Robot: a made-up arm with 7 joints.
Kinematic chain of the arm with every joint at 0, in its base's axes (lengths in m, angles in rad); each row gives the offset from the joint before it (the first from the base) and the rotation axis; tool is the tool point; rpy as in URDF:
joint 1: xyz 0 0 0.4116 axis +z
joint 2: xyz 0 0 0 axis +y
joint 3: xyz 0 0 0.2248 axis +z
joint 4: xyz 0.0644 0 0 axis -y
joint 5: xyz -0.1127 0 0.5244 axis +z
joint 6: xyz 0 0 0 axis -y
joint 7: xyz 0.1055 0 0 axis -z
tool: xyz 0 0 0 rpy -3.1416 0 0
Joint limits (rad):
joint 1: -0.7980..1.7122
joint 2: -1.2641..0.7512
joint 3: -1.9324..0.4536
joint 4: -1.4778..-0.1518
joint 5: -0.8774..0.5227
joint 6: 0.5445..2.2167
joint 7: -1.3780..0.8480
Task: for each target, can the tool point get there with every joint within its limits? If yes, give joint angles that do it. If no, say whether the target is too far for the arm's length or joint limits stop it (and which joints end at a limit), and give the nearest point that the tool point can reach.
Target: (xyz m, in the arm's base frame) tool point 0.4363 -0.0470 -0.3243
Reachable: no: joint limits stop it (at a limit: joint 2, joint 4, joint 6) | nearest point 0.6684 -0.0720 0.1955 | short by 0.570 m
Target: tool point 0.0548 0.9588 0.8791
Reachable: no: too far | nearest point 0.0448 0.7830 0.7987 | short by 0.194 m
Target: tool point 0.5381 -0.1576 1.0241
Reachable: yes | joints 0.2799 0.0697 -0.6457 -0.9413 0.4044 1.0961 -0.8782
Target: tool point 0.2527 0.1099 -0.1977
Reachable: no: joint limits stop it (at a limit: joint 2, joint 4, joint 6) | nearest point 0.6165 0.2681 0.1955 | short by 0.559 m
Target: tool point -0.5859 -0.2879 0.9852
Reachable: yes | joints 0.5421 -0.9992 0.2186 -0.3610 -0.5715 2.0446 -0.6519
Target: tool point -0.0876 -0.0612 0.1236
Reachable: no: joint limits stop it (at a limit: joint 2, joint 3, joint 4, joint 6) | nearest point -0.5688 -0.3974 0.2484 | short by 0.600 m
